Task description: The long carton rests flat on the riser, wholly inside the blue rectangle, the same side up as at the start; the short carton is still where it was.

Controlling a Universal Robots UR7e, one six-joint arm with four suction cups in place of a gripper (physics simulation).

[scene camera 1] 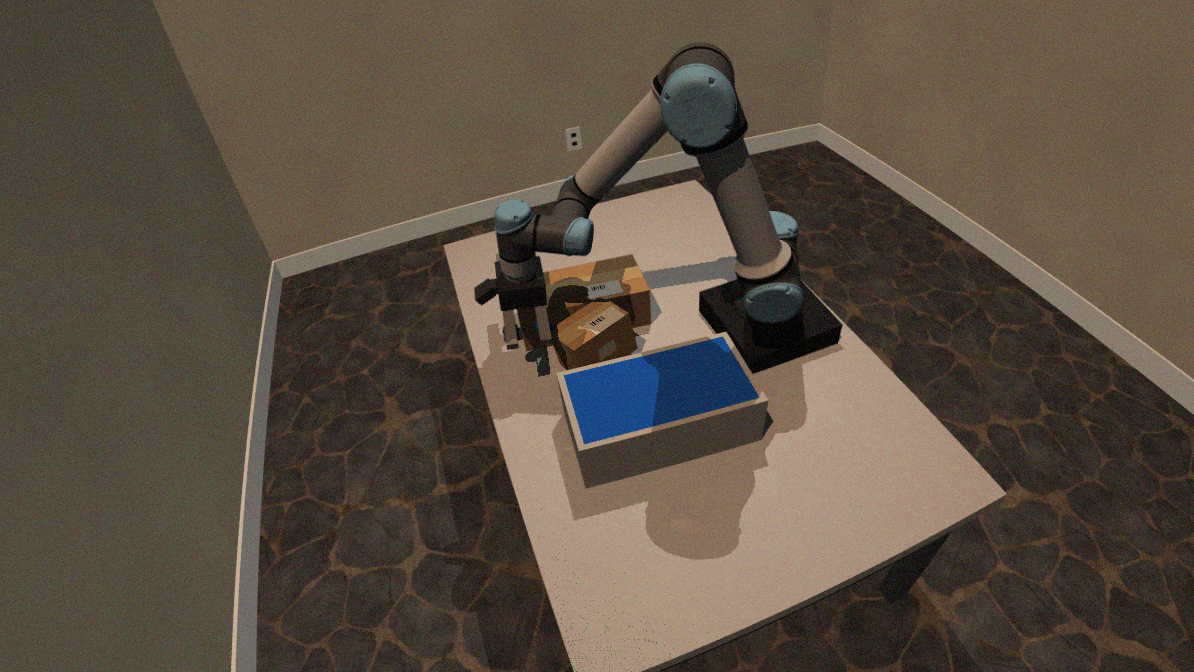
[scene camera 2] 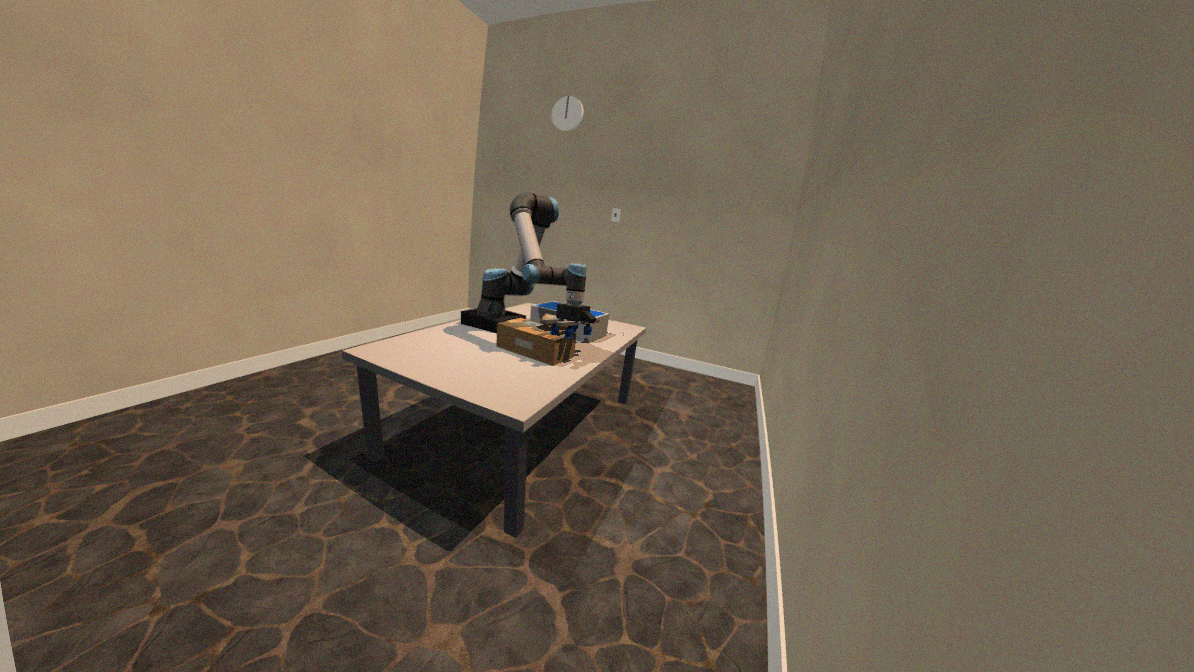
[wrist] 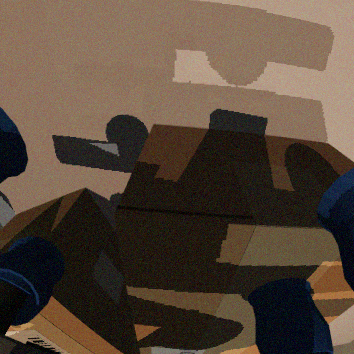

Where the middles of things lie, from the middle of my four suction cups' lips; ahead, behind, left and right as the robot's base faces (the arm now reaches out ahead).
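Long carton [scene camera 1: 619,280]: 6 cm below my suction cup, 13 cm behind, 6 cm to the right. Riser [scene camera 1: 631,415]: 5 cm below my suction cup, 32 cm to the left, 23 cm behind. Short carton [scene camera 1: 601,331]: 5 cm below my suction cup, 14 cm behind, 9 cm to the left.
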